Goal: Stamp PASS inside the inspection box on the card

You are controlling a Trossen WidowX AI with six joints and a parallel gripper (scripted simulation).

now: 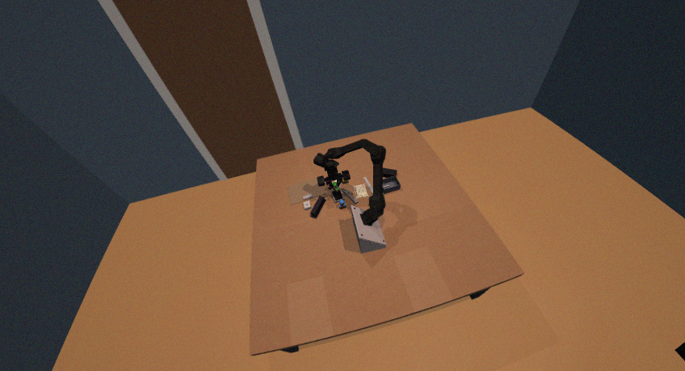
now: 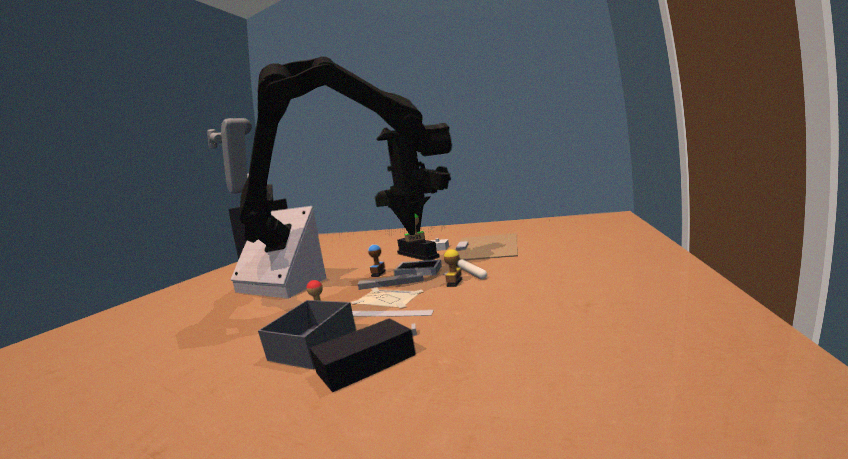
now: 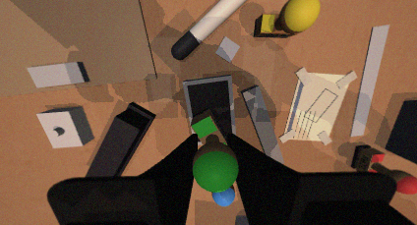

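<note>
The dark ink pad lies 80 mm below my gripper tip. The rest, counted from my gripper tip: green-knobbed PASS stamp right at my gripper tip; then white cylinder 100 mm ahead, 80 mm below; then blue stamp 100 mm behind, 60 mm below, 10 mm to the right.
</note>
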